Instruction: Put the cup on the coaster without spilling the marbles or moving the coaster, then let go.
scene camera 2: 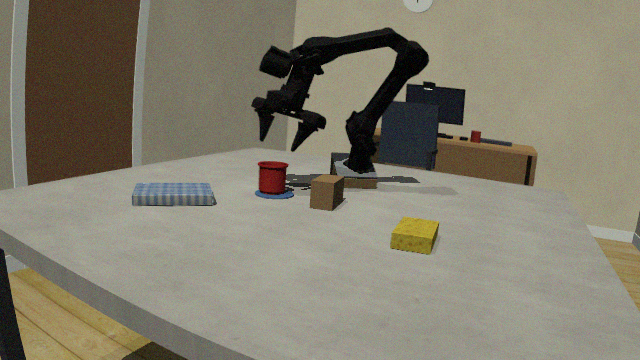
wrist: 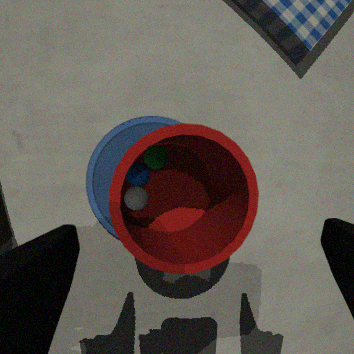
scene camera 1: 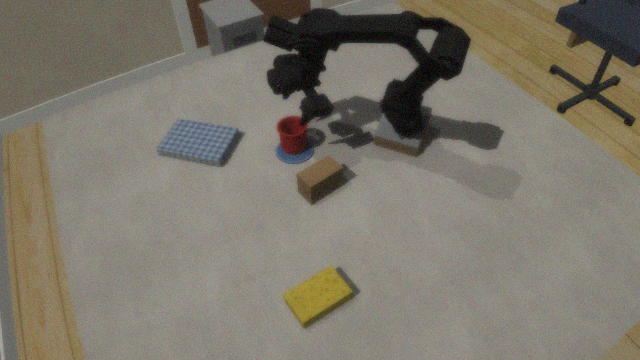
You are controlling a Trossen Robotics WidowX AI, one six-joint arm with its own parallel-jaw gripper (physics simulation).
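Frame: origin at the arm's base, x ahead, y left, z up, level; centimetres.
Seen in the pictures: gripper, fingertip midpoint: (scene camera 2: 276, 146) (wrist: 204, 236) (scene camera 1: 293, 112); arm's base at its link origin: (scene camera 2: 358, 164) (scene camera 1: 407, 123).
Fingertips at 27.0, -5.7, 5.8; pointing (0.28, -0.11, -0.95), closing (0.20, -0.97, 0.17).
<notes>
Offsets run from my fingertips to a thing's top centre, as dx, dy, dz. Level surfaces: height alone.
The red cup {+0.6, -0.2, -4.2} (scene camera 1: 293, 142) (scene camera 2: 272, 179) (wrist: 184, 245) stands upright on the blue round coaster {+0.7, +0.8, -11.2} (scene camera 1: 295, 159) (scene camera 2: 274, 195) (wrist: 106, 170). In the wrist view the cup hides part of the coaster. A green marble {+2.5, +1.1, -8.9} (wrist: 155, 156), a blue marble {+1.2, +2.0, -8.9} (wrist: 138, 174) and a grey marble {-0.4, +1.9, -8.9} (wrist: 135, 198) lie inside the cup. My gripper (scene camera 1: 296, 109) (scene camera 2: 277, 145) (wrist: 204, 236) is wide open and empty, with its fingertips above the cup's rim in the scene camera 2 view. One fingertip overlaps the rim in the scene camera 1 view.
A brown block {-2.0, +14.8, -5.5} (scene camera 1: 320, 179) (scene camera 2: 326, 192) lies near the coaster, on the side toward the yellow sponge {+6.2, +41.6, -8.6} (scene camera 1: 319, 296) (scene camera 2: 414, 235). A blue checked cloth {+23.9, -8.8, -9.1} (scene camera 1: 198, 141) (scene camera 2: 173, 194) (wrist: 315, 20) lies on the coaster's other side. All are on the grey table {dz -11.6} (scene camera 1: 200, 240) (scene camera 2: 280, 260).
</notes>
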